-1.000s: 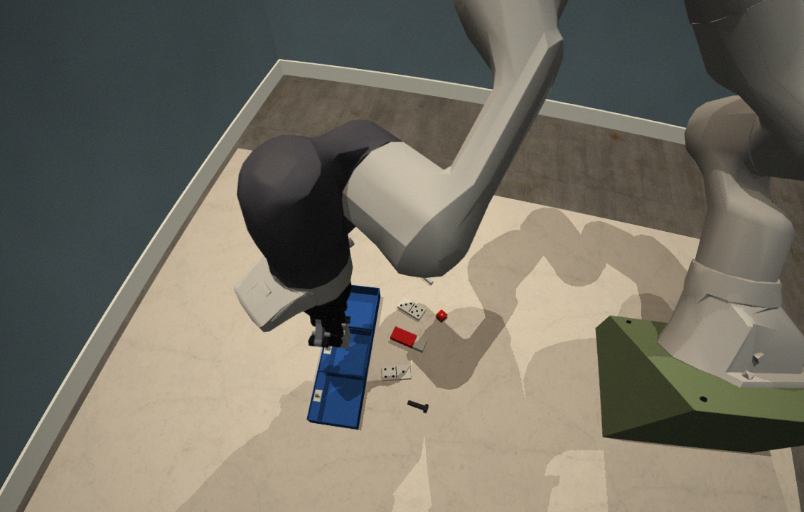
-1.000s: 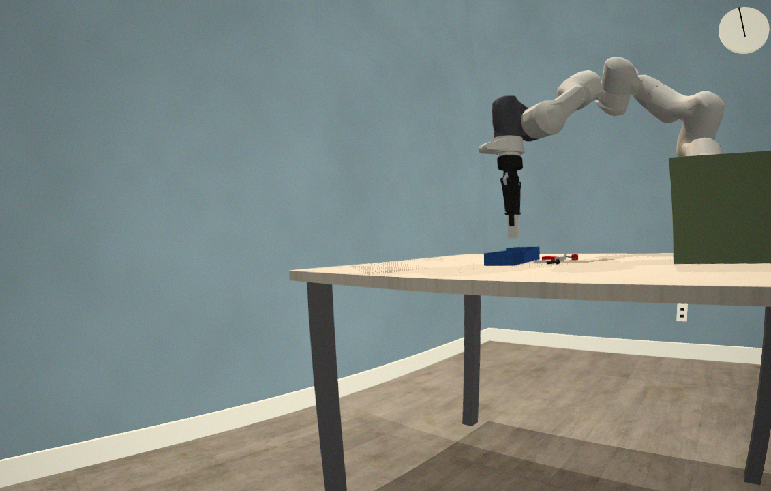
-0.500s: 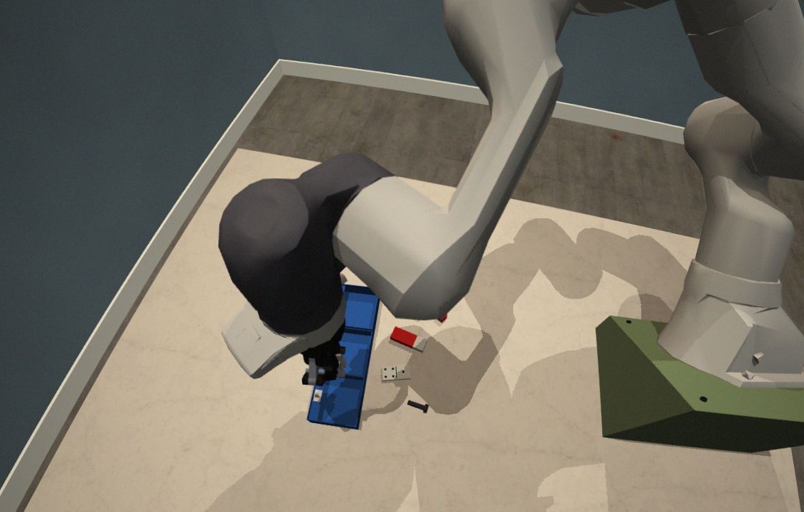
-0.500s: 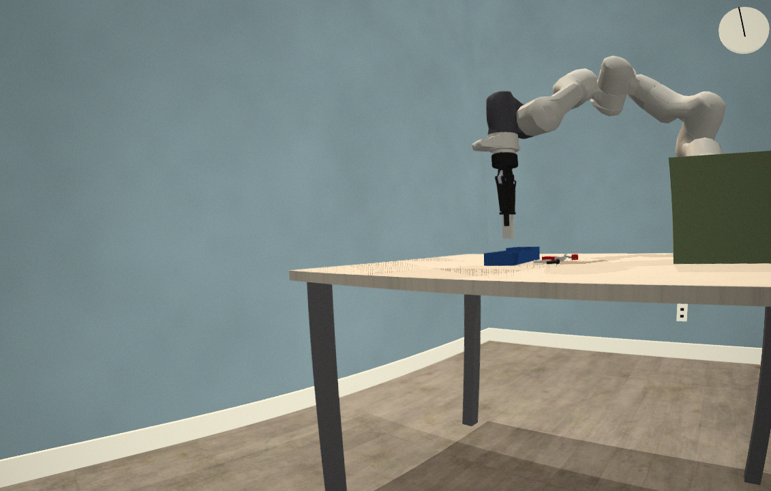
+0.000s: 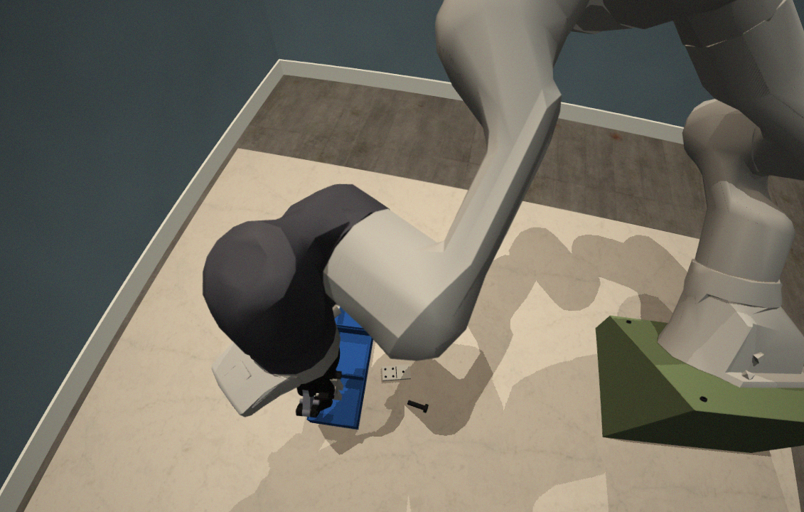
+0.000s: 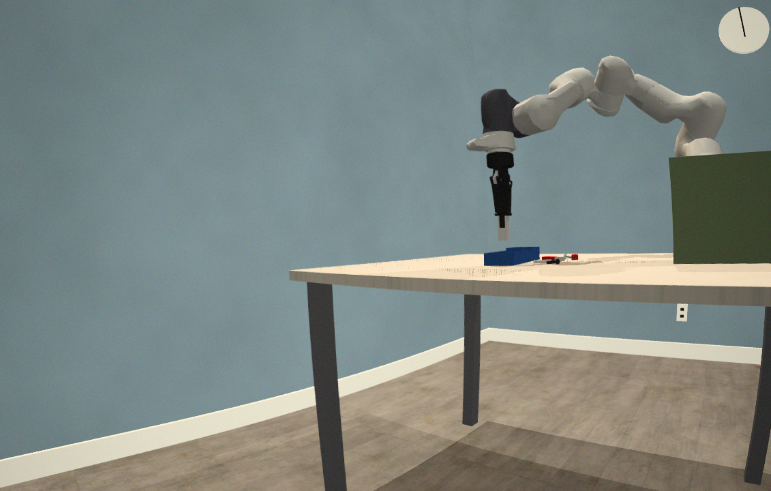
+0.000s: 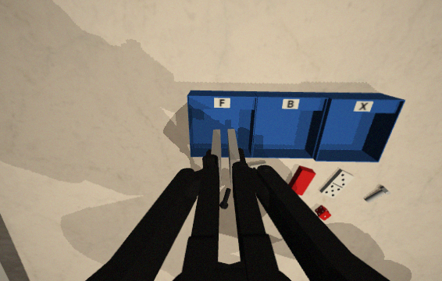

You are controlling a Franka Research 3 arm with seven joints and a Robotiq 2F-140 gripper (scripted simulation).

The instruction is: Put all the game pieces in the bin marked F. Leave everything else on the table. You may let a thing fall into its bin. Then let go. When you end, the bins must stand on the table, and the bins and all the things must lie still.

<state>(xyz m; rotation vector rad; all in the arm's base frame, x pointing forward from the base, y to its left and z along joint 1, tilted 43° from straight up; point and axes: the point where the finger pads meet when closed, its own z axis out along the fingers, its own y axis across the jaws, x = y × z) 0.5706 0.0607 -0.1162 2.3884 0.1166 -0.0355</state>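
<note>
The white domino is 90 mm below my hand, 90 mm behind it and 60 mm to the right of it. Also, from my hand: red block 130 mm to the right, 110 mm behind, 90 mm below; blue three-part bin 80 mm to the right, 80 mm below; black bolt 140 mm behind, 90 mm below, 10 mm to the right.
</note>
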